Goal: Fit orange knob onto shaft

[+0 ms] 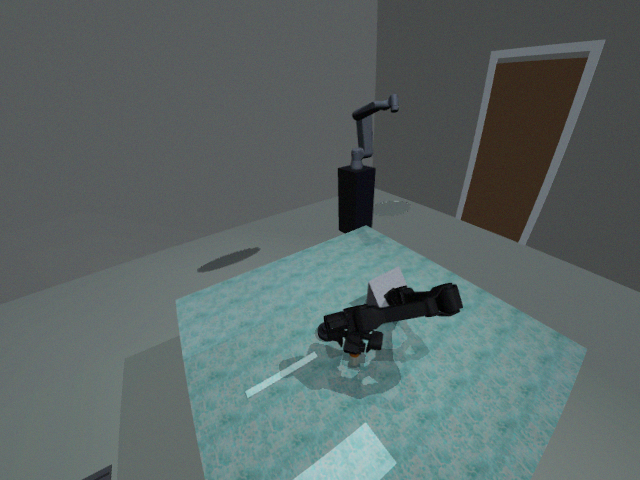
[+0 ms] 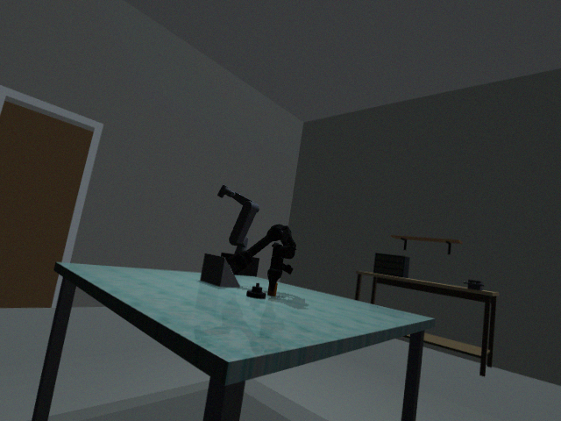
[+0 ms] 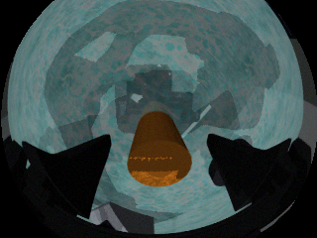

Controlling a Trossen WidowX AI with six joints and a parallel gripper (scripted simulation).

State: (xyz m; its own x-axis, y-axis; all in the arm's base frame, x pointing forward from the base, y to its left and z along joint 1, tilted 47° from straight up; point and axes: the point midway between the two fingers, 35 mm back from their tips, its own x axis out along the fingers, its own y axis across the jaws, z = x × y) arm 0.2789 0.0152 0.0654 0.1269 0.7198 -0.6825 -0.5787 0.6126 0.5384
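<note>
Right now the orange knob is 2 cm above my gripper tip. The rest, counted from my gripper tip: round black pedestal (13 cm to the right, 2 cm ahead).
</note>
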